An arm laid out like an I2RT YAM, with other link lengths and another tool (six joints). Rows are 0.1 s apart.
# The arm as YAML. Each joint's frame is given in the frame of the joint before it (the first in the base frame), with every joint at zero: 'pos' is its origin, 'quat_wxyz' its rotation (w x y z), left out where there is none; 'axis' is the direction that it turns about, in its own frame. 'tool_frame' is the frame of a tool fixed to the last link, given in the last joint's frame.
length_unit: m
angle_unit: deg
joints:
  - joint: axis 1
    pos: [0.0, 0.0, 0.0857]
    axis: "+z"
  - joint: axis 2
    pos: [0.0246, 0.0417, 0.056]
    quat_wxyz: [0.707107, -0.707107, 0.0, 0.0]
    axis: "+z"
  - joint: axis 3
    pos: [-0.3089, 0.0, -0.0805]
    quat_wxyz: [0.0, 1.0, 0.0, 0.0]
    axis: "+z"
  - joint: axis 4
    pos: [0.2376, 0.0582, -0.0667]
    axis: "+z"
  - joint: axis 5
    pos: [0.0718, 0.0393, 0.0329]
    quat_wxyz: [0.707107, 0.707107, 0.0, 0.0]
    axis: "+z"
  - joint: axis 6
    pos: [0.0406, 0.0, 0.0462]
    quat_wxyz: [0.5, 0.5, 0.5, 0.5]
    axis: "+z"
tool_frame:
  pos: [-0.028, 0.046, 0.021]
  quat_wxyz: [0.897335, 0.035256, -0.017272, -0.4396]
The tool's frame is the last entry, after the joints.
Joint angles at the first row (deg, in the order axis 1, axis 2, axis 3, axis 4, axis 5, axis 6):
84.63, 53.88, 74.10, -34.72, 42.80, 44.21
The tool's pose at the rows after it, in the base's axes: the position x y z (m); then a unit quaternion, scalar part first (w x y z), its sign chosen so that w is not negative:
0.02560 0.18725 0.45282 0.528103 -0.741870 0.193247 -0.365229
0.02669 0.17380 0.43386 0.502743 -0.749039 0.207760 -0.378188
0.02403 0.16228 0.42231 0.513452 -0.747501 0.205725 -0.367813
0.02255 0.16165 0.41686 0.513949 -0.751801 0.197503 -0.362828
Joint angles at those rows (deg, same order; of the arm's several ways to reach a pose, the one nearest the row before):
85.43, 54.40, 72.78, -38.66, 44.45, 46.31
86.04, 51.87, 69.36, -41.92, 47.55, 48.87
86.05, 48.36, 65.31, -40.26, 46.24, 48.87
86.04, 47.81, 63.99, -39.55, 45.17, 48.34

